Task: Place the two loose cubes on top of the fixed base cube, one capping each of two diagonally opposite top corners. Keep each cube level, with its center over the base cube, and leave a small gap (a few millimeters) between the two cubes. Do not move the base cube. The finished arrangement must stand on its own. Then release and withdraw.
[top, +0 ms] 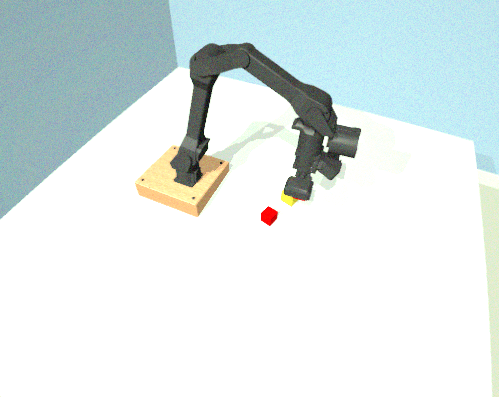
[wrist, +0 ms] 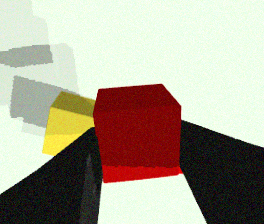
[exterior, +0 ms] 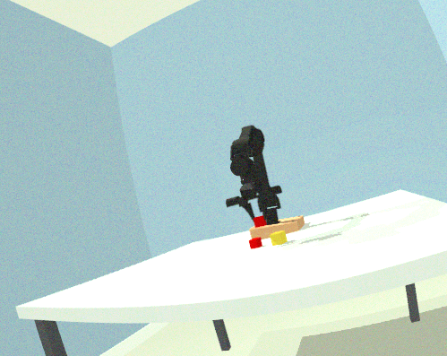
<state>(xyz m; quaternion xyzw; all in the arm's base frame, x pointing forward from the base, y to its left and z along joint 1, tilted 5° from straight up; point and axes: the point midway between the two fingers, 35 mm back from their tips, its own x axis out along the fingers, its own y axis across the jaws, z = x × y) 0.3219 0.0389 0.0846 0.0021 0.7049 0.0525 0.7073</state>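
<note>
The yellow cube lies 30 mm behind my gripper tip, 40 mm to the left of it and 80 mm below it.
</note>
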